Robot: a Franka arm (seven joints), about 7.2 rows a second.
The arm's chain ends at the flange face. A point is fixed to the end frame.
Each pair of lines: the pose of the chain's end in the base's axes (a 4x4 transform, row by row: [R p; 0 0 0 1], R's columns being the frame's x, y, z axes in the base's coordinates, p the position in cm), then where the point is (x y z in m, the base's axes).
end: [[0.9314 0.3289 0.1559 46.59], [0.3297 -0.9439 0.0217 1.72], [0.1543 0.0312 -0.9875 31.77], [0 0 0 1]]
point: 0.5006 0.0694 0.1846
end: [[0.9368 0.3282 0.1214 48.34], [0.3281 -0.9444 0.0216 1.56], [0.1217 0.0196 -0.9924 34.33], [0 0 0 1]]
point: 0.5135 0.0678 0.2091
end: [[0.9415 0.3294 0.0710 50.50], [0.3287 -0.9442 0.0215 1.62], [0.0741 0.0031 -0.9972 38.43], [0 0 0 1]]
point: 0.5283 0.0684 0.2487
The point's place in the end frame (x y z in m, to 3 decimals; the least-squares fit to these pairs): 0.029 -0.042 0.138
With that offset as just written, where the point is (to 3 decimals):
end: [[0.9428 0.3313 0.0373 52.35], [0.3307 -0.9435 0.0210 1.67], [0.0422 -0.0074 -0.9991 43.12], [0 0 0 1]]
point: 0.542 0.069 0.295
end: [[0.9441 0.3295 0.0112 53.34], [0.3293 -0.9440 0.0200 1.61], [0.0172 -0.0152 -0.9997 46.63], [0 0 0 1]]
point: 0.548 0.068 0.329
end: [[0.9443 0.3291 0.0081 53.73], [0.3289 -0.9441 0.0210 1.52], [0.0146 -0.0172 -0.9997 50.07], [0 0 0 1]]
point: 0.552 0.067 0.364
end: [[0.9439 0.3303 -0.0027 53.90], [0.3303 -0.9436 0.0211 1.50], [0.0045 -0.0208 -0.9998 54.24], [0 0 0 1]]
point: 0.552 0.067 0.405
